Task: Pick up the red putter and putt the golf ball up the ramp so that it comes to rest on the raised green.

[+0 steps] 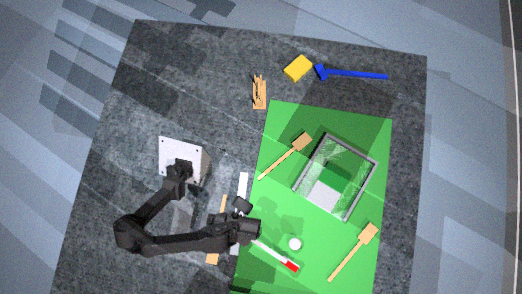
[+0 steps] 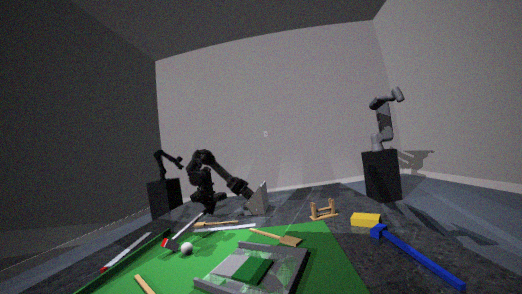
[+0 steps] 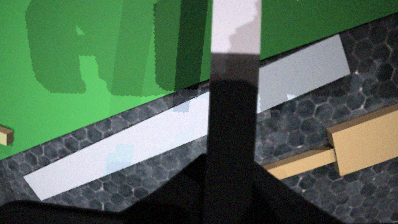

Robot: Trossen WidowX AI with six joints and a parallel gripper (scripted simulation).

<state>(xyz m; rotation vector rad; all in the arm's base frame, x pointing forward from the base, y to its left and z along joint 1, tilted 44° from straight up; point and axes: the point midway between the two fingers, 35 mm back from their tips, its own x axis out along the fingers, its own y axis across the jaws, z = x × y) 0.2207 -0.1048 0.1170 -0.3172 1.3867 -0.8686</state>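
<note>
Now: gripper tip 110 mm short of the red putter, 40 mm to the left of it and 10 mm above it. From my gripper tip the other things lie so: white golf ball (220 mm ahead, 10 mm to the right, 50 mm below); wooden rack (40 mm behind, 520 mm to the left, 40 mm below); green mat (260 mm ahead, 150 mm to the left, 70 mm below).
</note>
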